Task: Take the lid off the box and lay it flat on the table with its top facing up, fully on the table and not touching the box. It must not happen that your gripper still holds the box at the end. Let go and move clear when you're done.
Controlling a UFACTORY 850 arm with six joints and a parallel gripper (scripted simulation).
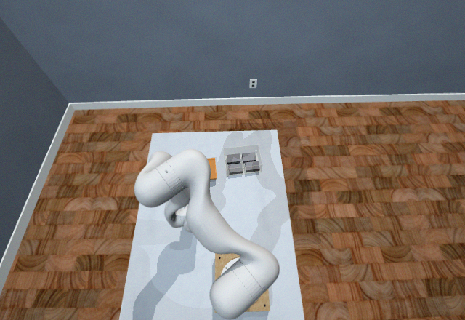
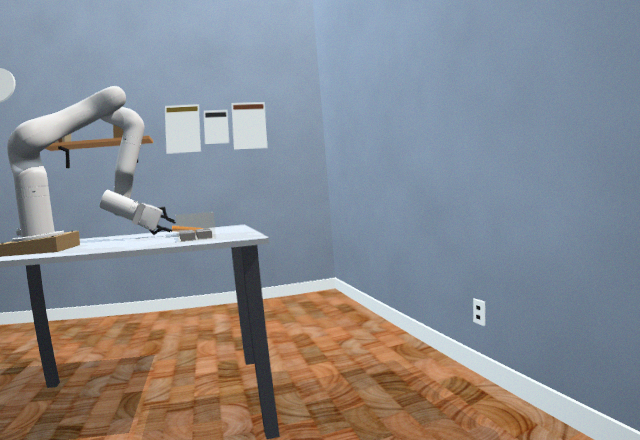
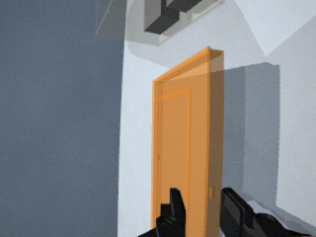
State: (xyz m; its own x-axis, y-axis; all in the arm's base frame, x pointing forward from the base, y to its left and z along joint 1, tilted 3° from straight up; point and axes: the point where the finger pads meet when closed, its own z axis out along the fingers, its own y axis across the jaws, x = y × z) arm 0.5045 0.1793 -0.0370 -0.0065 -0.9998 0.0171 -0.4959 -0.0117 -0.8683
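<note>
The lid lies 8 cm ahead of my hand, 2 cm below it and 1 cm to the right of it. The rest, counted from my hand: box (27 cm to the right, 9 cm ahead).
</note>
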